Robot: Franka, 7 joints.
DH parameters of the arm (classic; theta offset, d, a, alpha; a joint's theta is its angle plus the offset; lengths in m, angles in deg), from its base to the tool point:
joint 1: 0 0.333 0 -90
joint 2: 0 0 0 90
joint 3: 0 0.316 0.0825 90
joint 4: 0 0 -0.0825 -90
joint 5: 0 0.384 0 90
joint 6: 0 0 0.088 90
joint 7: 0 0.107 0 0
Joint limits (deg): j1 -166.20..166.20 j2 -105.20..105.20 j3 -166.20..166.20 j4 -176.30..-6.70 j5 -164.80..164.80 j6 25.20..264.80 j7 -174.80..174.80
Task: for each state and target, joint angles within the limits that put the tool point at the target. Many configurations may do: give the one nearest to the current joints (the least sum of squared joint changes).
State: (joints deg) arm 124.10 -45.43 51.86 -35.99 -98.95 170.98 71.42
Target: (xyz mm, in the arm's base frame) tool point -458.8 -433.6 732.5
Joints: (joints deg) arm 100.34 -53.01 68.90 -73.05 -105.32 180.63 71.42
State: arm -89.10 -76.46 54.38 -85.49 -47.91 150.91 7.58
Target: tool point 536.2 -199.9 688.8
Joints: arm -123.45 -61.46 64.30 -104.03 -48.47 149.20 7.58
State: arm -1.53 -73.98 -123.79 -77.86 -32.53 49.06 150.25
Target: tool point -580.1 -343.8 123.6
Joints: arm 1.31 -78.24 -124.57 -57.23 -37.95 70.71 150.25
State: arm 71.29 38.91 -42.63 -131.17 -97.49 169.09 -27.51
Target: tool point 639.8 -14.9 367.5
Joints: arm 51.56 31.78 -63.44 -107.91 -94.86 161.44 -27.51
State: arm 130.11 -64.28 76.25 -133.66 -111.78 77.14 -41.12
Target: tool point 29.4 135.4 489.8
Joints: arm 96.19 -70.92 29.00 -176.30 -71.32 53.97 -41.12
